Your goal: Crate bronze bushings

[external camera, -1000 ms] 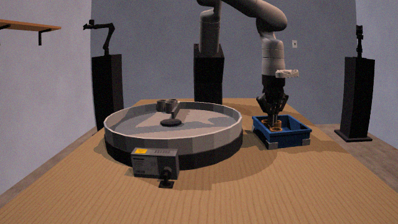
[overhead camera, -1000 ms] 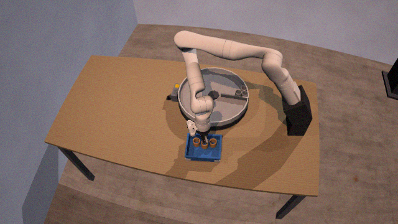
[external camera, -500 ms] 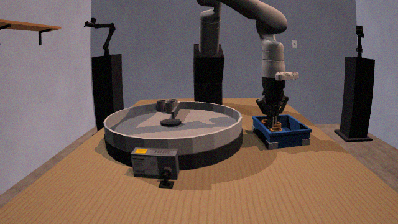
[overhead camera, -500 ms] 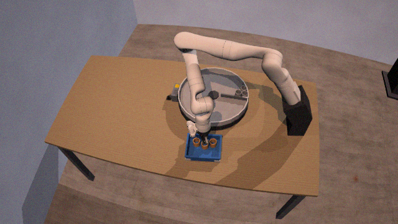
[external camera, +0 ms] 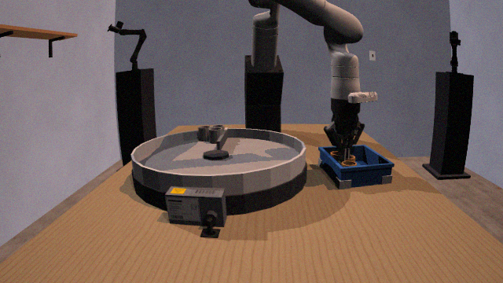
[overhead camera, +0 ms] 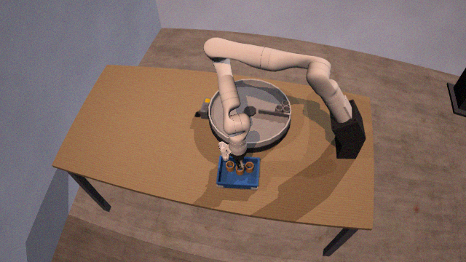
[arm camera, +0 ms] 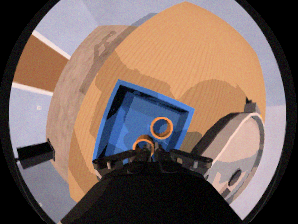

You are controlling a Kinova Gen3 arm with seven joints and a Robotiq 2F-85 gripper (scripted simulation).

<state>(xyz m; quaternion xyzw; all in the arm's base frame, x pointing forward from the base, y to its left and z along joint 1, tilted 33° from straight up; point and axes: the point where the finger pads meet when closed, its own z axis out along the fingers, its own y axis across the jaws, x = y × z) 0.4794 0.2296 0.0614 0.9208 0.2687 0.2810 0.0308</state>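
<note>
Now: hand 10 mm past the blue crate, 30 mm to the right of it and 30 mm above it.
</note>
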